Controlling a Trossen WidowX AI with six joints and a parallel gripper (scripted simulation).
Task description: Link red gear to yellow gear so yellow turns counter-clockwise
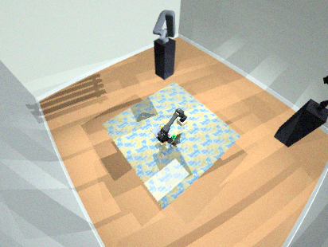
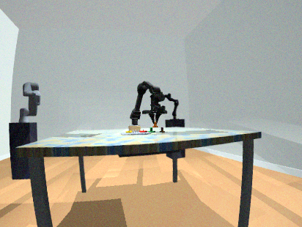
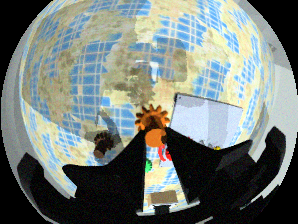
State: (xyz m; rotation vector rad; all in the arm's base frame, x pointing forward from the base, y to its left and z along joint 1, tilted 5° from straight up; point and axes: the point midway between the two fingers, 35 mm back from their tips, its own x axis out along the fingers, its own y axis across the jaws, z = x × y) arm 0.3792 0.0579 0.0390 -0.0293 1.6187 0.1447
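Now: the grey board 14 cm to the right of my gripper tip, 7 cm below it and 7 cm behind it. From my gripper tip the other things lie so: brown gear 9 cm to the left, 7 cm behind, 6 cm below; orange gear 1 cm below; red gear 9 cm behind, 7 cm to the right, 6 cm below.
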